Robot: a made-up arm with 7 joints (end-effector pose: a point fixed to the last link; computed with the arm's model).
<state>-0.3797 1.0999 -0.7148 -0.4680 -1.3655 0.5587 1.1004</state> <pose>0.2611 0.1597 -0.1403 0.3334 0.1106 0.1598 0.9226</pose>
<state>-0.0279 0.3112 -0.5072 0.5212 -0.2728 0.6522 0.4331</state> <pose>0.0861 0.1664 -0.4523 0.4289 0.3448 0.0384 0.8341</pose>
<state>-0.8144 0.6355 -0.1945 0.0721 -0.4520 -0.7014 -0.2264</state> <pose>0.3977 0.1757 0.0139 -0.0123 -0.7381 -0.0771 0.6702</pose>
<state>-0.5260 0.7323 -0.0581 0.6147 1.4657 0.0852 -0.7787</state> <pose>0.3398 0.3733 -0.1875 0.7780 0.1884 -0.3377 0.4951</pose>
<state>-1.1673 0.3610 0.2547 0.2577 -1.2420 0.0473 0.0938</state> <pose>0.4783 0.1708 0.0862 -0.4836 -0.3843 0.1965 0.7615</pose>
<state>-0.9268 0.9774 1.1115 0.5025 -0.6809 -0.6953 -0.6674</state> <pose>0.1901 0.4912 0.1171 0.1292 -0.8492 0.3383 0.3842</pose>
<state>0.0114 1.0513 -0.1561 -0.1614 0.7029 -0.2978 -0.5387</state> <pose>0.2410 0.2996 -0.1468 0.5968 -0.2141 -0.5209 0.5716</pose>
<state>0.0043 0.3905 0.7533 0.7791 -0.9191 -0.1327 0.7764</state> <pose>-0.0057 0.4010 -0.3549 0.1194 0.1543 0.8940 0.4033</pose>
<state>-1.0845 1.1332 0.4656 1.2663 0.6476 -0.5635 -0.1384</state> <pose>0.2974 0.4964 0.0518 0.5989 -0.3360 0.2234 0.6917</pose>
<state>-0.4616 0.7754 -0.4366 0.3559 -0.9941 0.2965 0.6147</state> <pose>0.3357 0.2778 -0.2300 0.2450 0.0580 0.3401 0.9061</pose>
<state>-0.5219 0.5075 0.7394 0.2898 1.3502 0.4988 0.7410</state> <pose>0.2637 0.4263 -0.1152 0.8321 -0.1190 0.5049 0.1962</pose>
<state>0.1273 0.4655 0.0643 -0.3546 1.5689 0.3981 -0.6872</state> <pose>0.1964 0.2719 -0.2034 0.8165 0.0364 -0.1714 0.5502</pose>
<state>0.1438 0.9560 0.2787 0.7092 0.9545 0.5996 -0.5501</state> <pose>0.0471 0.5533 -0.1671 0.6974 0.5113 -0.0141 0.5020</pose>
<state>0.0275 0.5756 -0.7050 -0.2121 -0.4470 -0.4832 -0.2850</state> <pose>0.1575 0.0994 -0.2692 -0.1602 -0.2850 -0.2244 0.9180</pose>
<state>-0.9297 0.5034 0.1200 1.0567 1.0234 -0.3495 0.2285</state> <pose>0.4265 0.2755 -0.1790 0.6348 -0.3479 -0.0078 0.6899</pose>
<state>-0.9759 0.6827 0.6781 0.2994 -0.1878 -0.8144 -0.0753</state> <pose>0.3233 0.3663 0.0940 0.1354 -0.8265 0.3473 0.4218</pose>
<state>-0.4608 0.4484 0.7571 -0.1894 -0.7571 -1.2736 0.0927</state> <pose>0.1923 0.3459 -0.0396 -0.1020 -0.8775 0.4263 0.1943</pose>
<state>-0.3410 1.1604 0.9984 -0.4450 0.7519 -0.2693 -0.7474</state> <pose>0.1597 0.3352 0.2243 0.8792 -0.3567 0.0204 0.3153</pose>
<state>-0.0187 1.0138 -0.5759 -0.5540 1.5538 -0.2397 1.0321</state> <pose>0.1884 0.1589 -0.1528 0.3490 -0.8855 -0.1601 0.2615</pose>
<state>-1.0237 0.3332 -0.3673 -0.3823 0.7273 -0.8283 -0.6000</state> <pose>0.3259 -0.0175 0.0729 0.3454 -0.8482 -0.3752 0.1429</pose>
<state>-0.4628 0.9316 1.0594 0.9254 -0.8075 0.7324 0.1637</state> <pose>0.1736 0.5334 -0.1471 -0.1560 0.0675 0.6802 0.7130</pose>
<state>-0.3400 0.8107 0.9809 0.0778 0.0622 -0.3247 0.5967</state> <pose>0.1699 0.4648 0.0363 0.3900 -0.5767 0.6277 0.3482</pose>
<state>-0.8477 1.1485 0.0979 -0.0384 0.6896 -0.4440 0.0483</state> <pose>0.3299 0.2818 0.1885 0.6678 -0.6835 -0.0333 0.2929</pose>
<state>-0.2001 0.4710 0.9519 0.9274 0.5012 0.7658 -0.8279</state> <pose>0.0240 0.4090 -0.3703 0.0135 0.4775 0.2979 0.8265</pose>
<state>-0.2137 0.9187 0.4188 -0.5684 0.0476 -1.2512 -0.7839</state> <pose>0.1913 0.2509 0.0460 0.4244 -0.7540 -0.4595 0.2004</pose>
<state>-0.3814 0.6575 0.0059 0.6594 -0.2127 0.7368 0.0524</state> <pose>0.2548 0.3833 -0.2907 0.3839 0.2772 0.2466 0.8455</pose>
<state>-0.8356 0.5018 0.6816 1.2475 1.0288 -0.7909 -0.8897</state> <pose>0.3392 0.2936 -0.2512 0.3387 -0.1629 -0.3476 0.8590</pose>
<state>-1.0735 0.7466 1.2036 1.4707 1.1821 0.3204 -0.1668</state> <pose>0.3498 0.3883 -0.1972 0.3533 0.1698 0.3145 0.8646</pose>
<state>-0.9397 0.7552 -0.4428 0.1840 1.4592 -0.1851 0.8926</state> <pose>0.4340 0.1590 0.0063 0.5698 -0.8170 0.0106 0.0878</pose>
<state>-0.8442 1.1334 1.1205 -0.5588 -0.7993 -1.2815 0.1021</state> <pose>0.0237 0.3095 0.2157 0.0719 0.9642 -0.0195 0.2544</pose>
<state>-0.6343 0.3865 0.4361 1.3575 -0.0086 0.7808 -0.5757</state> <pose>0.2013 0.2696 -0.4031 -0.0804 0.4994 0.1606 0.8476</pose>
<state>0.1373 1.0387 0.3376 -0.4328 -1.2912 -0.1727 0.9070</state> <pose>0.2269 0.3369 -0.0159 0.0057 -0.2614 0.5630 0.7840</pose>
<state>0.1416 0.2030 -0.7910 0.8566 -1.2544 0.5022 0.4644</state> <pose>-0.0988 0.1002 -0.4737 0.1445 0.6954 0.1615 0.6852</pose>
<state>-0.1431 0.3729 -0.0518 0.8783 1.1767 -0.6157 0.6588</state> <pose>0.1216 0.2549 -0.3985 0.5532 -0.3314 -0.1538 0.7486</pose>
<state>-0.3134 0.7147 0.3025 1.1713 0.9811 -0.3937 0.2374</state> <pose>0.1425 0.4417 -0.2888 0.7006 -0.0243 -0.0432 0.7118</pose>
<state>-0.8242 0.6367 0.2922 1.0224 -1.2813 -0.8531 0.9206</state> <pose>0.3300 0.3916 -0.1571 -0.1937 -0.1763 0.9136 0.3111</pose>
